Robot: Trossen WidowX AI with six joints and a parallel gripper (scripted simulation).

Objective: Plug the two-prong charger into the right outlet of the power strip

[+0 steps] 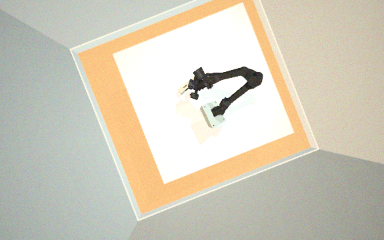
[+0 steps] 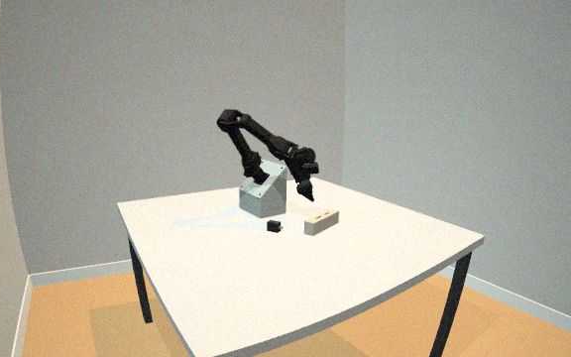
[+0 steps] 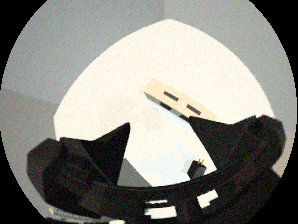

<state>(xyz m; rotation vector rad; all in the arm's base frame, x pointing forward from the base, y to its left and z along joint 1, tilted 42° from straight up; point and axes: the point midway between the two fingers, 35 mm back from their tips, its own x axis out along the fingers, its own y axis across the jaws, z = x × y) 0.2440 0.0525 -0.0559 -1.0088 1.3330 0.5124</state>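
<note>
My gripper tip is 18 cm to the left of the two-prong charger and 10 cm above it.
</note>
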